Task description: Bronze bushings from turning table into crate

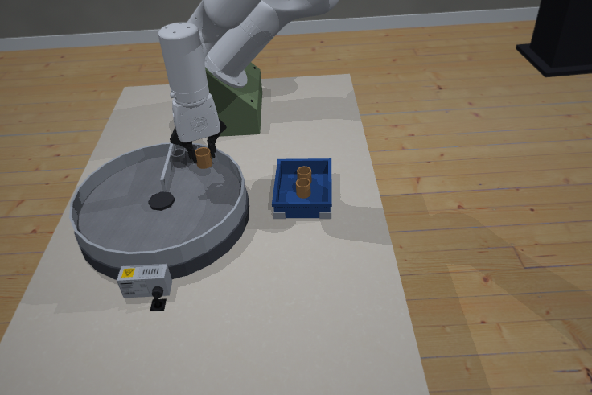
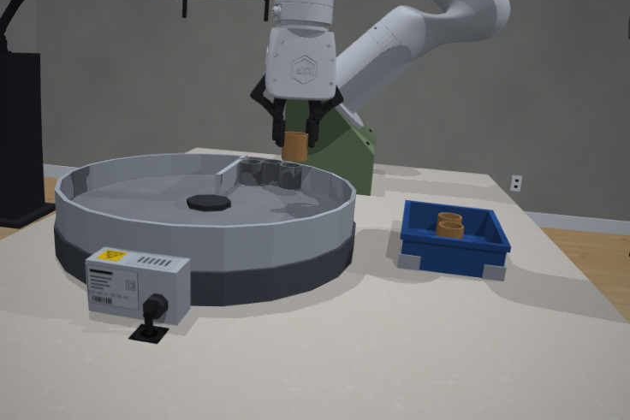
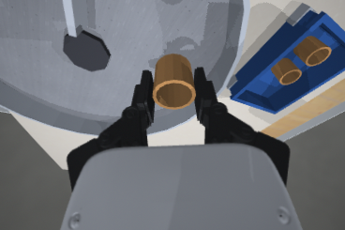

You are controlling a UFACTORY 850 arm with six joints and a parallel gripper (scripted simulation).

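The blue crate lies 1 cm ahead of my hand, 24 cm to the left of it and 14 cm below it. From my hand the other things lie so: grey turning table (5 cm ahead, 11 cm to the right, 11 cm below).
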